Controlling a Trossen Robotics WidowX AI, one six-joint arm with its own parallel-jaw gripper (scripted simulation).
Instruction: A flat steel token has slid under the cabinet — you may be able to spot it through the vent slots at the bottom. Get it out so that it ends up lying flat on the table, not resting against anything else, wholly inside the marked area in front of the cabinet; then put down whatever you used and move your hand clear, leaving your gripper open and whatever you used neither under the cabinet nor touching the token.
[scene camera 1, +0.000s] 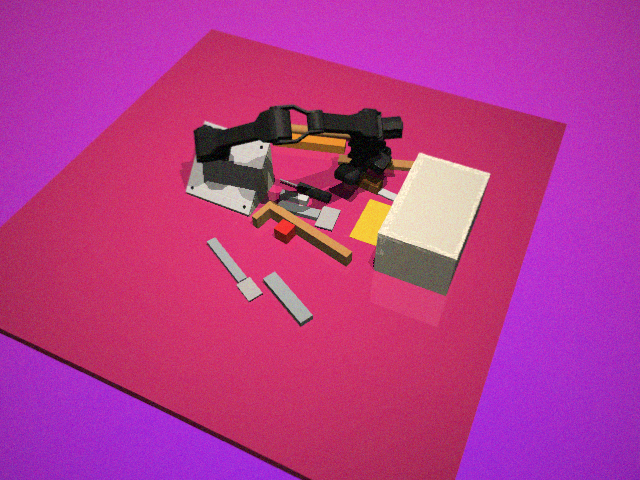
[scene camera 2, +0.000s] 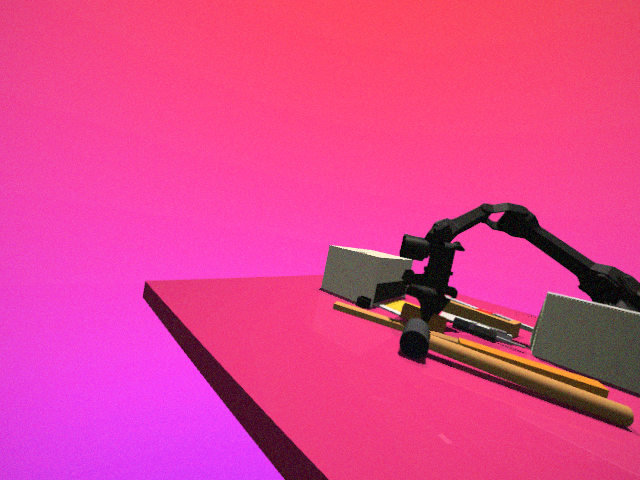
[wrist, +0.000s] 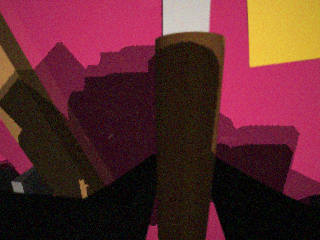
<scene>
my gripper: scene camera 1 359, 180; scene camera 2 426, 323; wrist 182, 161
orange bar: scene camera 1; scene camera 2; not seen in the wrist view (out of frame)
same spot on orange bar: (scene camera 1: 331, 145) = (scene camera 2: 481, 344)
</scene>
